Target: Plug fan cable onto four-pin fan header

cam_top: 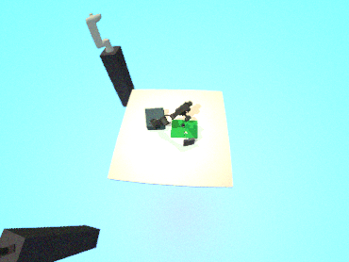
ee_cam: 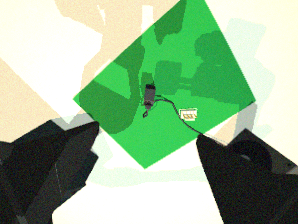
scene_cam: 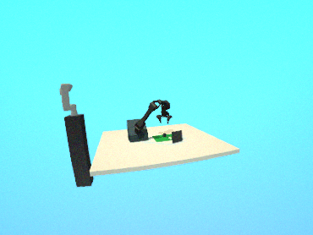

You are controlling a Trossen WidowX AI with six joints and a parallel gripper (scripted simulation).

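Now: gripper tip 14 cm above the fan cable plug. The rest, counted from my gripper tip: four-pin fan header (4 cm ahead, 8 cm to the right, 16 cm below); then green board (2 cm ahead, 3 cm to the right, 17 cm below); then dark fan (8 cm ahead, 22 cm to the right, 10 cm below).
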